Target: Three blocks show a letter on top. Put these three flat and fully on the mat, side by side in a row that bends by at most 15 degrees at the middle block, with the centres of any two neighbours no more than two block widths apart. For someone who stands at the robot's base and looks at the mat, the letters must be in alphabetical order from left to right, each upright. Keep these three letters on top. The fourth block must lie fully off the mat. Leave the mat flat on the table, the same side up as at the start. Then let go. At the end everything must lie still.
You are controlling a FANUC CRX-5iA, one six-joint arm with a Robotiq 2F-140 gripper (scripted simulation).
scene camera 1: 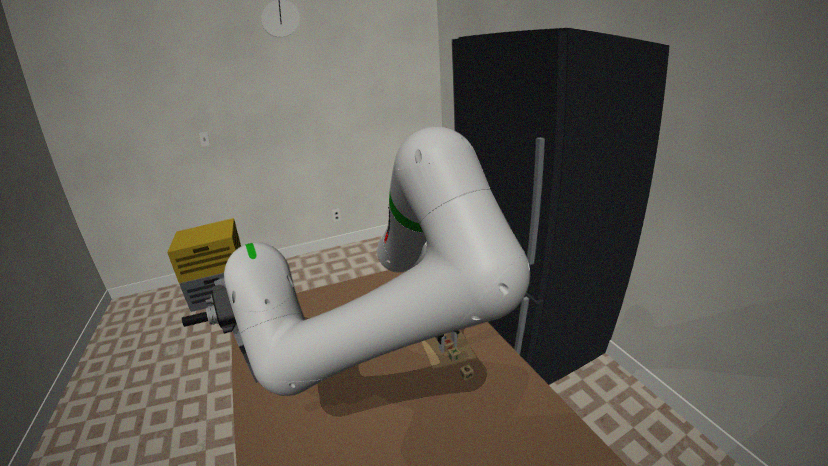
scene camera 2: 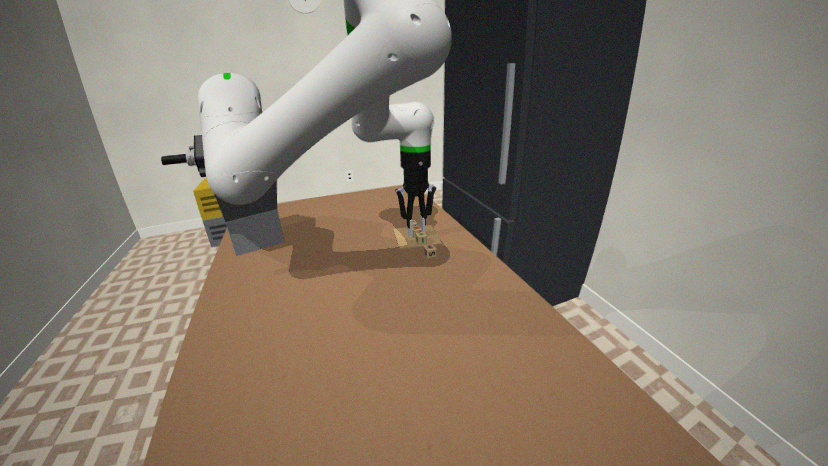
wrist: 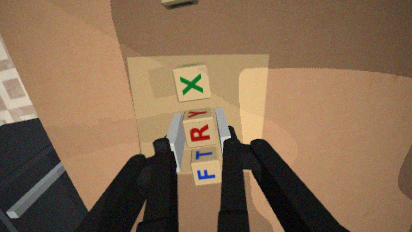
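A tan mat (scene camera 1: 437,359) is here in my scene, and from my wrist I see the mat (wrist: 238,82) again. I can see my gripper (scene camera 2: 416,235) too, and the wrist view gives me another look at the gripper (wrist: 200,121).
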